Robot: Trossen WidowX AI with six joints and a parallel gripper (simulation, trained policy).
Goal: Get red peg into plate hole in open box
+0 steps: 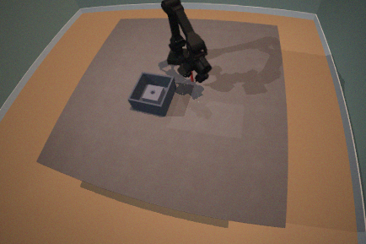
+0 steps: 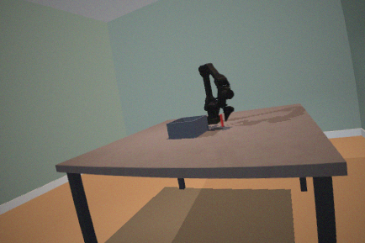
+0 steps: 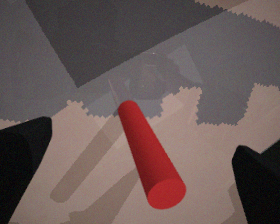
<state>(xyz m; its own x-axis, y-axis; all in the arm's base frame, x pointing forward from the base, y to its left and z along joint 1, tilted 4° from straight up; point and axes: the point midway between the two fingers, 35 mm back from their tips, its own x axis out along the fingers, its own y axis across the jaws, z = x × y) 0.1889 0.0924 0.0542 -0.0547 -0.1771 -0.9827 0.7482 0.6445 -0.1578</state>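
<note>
My gripper tip is 10 mm above the red peg. Also, from my gripper tip: pale plate (120 mm ahead, 200 mm to the right); then box (120 mm ahead, 200 mm to the right, 20 mm below).
</note>
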